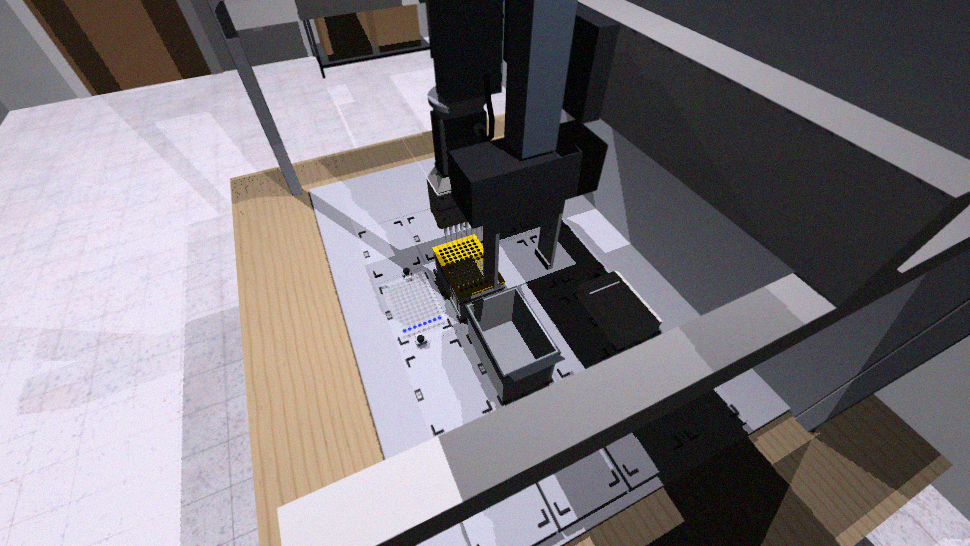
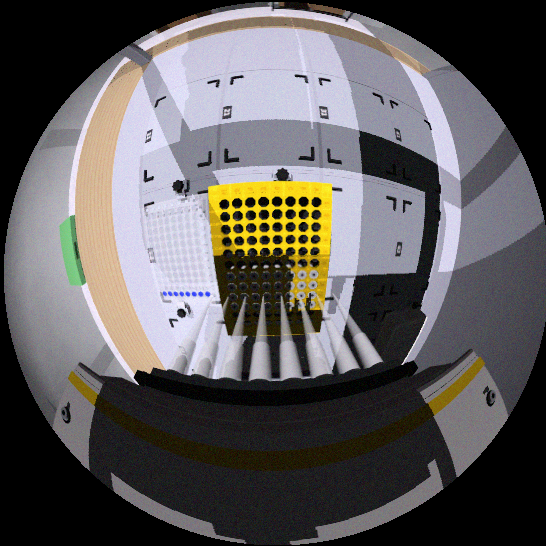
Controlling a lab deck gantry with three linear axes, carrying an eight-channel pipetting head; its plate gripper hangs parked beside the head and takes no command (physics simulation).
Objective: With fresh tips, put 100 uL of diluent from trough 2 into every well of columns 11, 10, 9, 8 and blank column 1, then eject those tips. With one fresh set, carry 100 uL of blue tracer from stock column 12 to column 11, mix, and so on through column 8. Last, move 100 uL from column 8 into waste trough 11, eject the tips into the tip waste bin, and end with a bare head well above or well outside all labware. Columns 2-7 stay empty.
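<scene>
The pipetting head (image 1: 451, 206) (image 2: 275, 392) carries a row of long pale tips (image 1: 458, 231) (image 2: 260, 351). They hang above the yellow tip rack (image 1: 459, 249) (image 2: 269, 221). The rack's far rows are open black holes; pale tips show in lit nearer holes at its right, and the rest is shaded. The clear well plate (image 1: 410, 298) (image 2: 178, 244) lies left of the rack, with one blue column (image 1: 422, 324) (image 2: 185, 293) near its front edge. Liquid in the tips cannot be made out. The parked plate gripper (image 1: 520, 276) is open, its two paddles apart. The troughs cannot be identified.
A grey open-topped bin (image 1: 514, 371) stands in front of the rack, taller than the plate. A dark block (image 1: 619, 313) sits to the right of the bin. Black knobs (image 1: 420, 339) (image 2: 282, 174) stand on the deck. A pale frame beam (image 1: 576, 400) crosses the foreground.
</scene>
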